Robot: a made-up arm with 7 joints.
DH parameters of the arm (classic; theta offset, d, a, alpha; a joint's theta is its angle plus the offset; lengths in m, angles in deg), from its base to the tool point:
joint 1: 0 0.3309 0 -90
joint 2: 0 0 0 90
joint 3: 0 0.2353 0.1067 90
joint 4: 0 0 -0.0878 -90
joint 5: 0 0.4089 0 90
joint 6: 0 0 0.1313 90
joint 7: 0 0 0 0
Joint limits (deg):
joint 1: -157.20..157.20
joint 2: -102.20..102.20
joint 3: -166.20..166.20
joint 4: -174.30..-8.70
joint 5: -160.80..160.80
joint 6: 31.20..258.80
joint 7: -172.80..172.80
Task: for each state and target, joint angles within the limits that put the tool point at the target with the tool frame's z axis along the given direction. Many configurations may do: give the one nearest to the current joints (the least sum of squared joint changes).
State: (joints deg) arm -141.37 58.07 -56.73 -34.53 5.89 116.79 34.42
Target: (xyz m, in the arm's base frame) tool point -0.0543 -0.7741 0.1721 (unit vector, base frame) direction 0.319 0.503 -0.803
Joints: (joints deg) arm -89.77 64.50 -7.77 -50.77 23.03 81.48 34.42
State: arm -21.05 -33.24 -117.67 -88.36 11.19 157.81 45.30
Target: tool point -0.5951 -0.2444 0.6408 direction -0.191 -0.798 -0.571
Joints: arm -54.03 -30.56 -85.90 -98.37 10.62 137.59 45.30
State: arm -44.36 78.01 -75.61 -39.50 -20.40 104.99 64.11
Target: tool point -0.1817 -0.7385 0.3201 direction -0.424 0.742 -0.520
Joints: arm -63.02 65.96 -64.38 -61.29 6.05 66.72 64.11
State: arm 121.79 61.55 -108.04 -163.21 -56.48 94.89 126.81
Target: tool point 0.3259 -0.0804 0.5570 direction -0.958 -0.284 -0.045
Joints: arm 122.18 88.95 -126.79 -158.91 -39.52 57.39 126.81
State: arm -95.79 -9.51 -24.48 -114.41 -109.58 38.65 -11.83
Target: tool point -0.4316 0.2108 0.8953 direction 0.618 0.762 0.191
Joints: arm -134.47 -32.63 -43.35 -87.09 -141.66 64.90 -11.83
